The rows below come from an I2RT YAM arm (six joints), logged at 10 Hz.
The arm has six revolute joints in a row. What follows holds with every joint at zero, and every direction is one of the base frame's.
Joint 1 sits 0.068 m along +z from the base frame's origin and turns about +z.
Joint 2 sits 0.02 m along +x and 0.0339 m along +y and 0.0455 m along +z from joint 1 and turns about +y.
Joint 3 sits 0.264 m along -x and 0.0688 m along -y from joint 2 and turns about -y.
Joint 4 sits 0.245 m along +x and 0.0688 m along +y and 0.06 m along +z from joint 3 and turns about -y.
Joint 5 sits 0.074 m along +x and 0.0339 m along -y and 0.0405 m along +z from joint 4 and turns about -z.
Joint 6 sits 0.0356 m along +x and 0.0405 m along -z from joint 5 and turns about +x.
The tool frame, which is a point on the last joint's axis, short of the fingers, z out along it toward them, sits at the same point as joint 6; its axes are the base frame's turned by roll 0, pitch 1.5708 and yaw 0 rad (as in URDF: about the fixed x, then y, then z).
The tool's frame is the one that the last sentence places.
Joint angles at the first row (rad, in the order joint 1, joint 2, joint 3, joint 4, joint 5, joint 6):
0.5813 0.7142 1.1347 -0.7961 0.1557 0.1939
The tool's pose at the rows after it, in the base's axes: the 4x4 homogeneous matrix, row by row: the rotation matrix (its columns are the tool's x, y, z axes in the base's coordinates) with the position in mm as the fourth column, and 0 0 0 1 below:
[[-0.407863, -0.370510, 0.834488, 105.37], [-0.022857, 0.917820, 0.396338, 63.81], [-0.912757, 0.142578, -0.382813, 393.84], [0, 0, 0, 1]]
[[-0.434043, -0.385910, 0.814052, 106.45], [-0.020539, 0.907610, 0.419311, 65.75], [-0.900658, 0.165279, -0.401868, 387.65], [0, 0, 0, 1]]
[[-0.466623, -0.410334, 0.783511, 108.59], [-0.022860, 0.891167, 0.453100, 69.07], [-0.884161, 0.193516, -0.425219, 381.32], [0, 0, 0, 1]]
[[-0.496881, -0.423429, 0.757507, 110.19], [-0.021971, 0.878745, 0.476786, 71.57], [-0.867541, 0.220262, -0.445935, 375.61], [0, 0, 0, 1]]
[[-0.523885, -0.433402, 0.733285, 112.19], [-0.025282, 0.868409, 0.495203, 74.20], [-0.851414, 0.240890, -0.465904, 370.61], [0, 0, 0, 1]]
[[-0.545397, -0.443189, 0.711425, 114.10], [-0.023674, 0.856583, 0.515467, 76.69], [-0.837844, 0.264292, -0.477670, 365.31], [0, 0, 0, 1]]
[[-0.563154, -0.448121, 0.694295, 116.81], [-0.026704, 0.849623, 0.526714, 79.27], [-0.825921, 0.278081, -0.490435, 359.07], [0, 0, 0, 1]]
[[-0.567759, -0.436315, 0.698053, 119.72], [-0.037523, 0.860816, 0.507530, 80.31], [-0.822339, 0.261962, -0.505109, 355.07], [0, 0, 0, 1]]
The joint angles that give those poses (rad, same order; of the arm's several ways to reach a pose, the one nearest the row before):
0.5812 0.7100 1.1089 -0.7951 0.1272 0.2080
0.5806 0.7089 1.0883 -0.7950 0.0961 0.2238
0.5806 0.7150 1.0698 -0.7946 0.0509 0.2394
0.5806 0.7198 1.0536 -0.7961 0.0169 0.2570
0.5814 0.7279 1.0410 -0.7977 -0.0111 0.2699
0.5814 0.7324 1.0229 -0.7890 -0.0401 0.2838
0.5814 0.7385 1.0017 -0.7767 -0.0589 0.2916
0.5806 0.7476 0.9919 -0.7743 -0.0414 0.2841

